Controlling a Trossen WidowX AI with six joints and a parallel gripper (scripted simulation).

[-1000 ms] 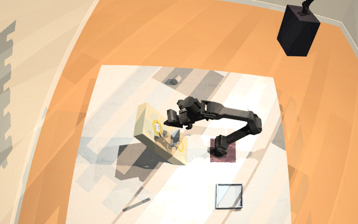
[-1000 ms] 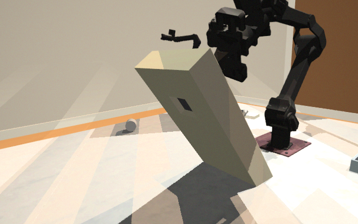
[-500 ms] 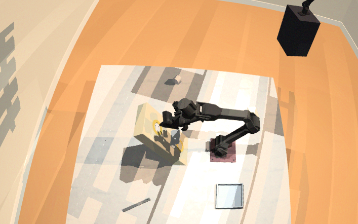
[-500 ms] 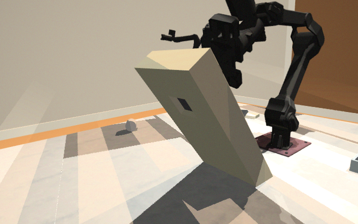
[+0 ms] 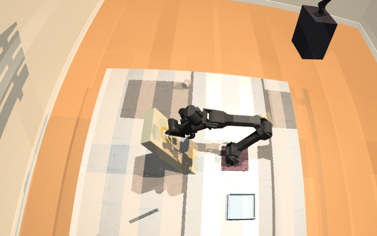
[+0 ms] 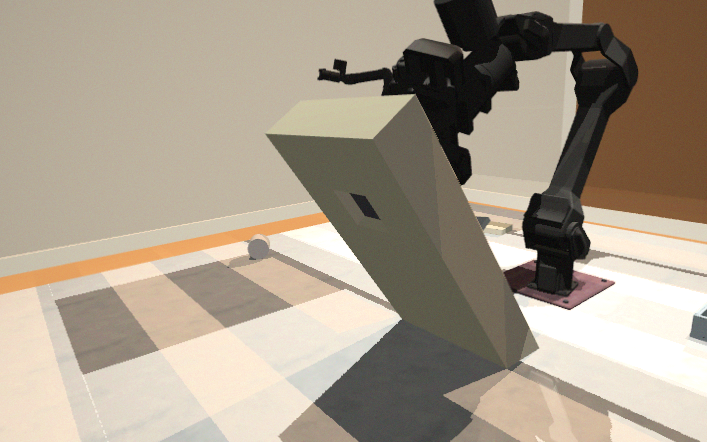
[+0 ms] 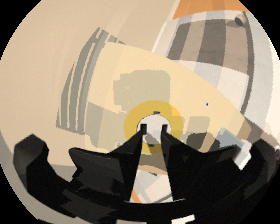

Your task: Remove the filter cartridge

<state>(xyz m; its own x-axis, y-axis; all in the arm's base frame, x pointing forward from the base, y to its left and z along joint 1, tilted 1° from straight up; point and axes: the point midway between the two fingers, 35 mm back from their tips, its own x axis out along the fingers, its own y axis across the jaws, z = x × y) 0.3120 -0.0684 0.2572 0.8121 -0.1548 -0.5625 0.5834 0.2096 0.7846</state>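
Right now my gripper tip is 2 cm short of the round filter cartridge and 2 cm above it. Round my gripper tip: cream block (63 cm behind, 24 cm below, 17 cm to the right); then grey tray (36 cm to the left, 34 cm behind, 23 cm below); then service panel (9 cm below, 3 cm behind).
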